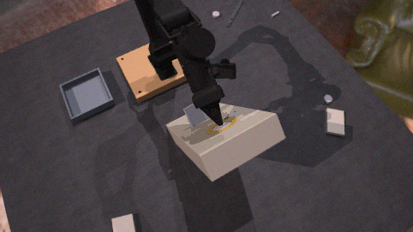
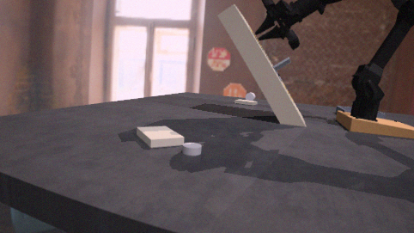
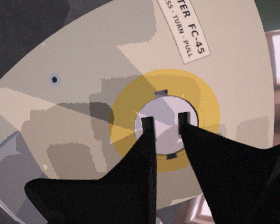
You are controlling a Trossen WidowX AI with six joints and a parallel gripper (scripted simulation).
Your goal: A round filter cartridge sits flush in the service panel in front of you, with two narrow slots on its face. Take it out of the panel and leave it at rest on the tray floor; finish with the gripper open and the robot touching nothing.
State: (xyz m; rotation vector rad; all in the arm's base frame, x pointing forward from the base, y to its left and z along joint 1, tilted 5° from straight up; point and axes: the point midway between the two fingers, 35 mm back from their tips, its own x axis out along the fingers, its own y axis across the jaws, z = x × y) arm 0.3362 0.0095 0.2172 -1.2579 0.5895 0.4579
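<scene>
Now: the white filter cartridge 2 cm ahead of my gripper tip and 1 cm below it. The rest, counted from my gripper tip: beige service panel: 9 cm below, 3 cm behind.
</scene>
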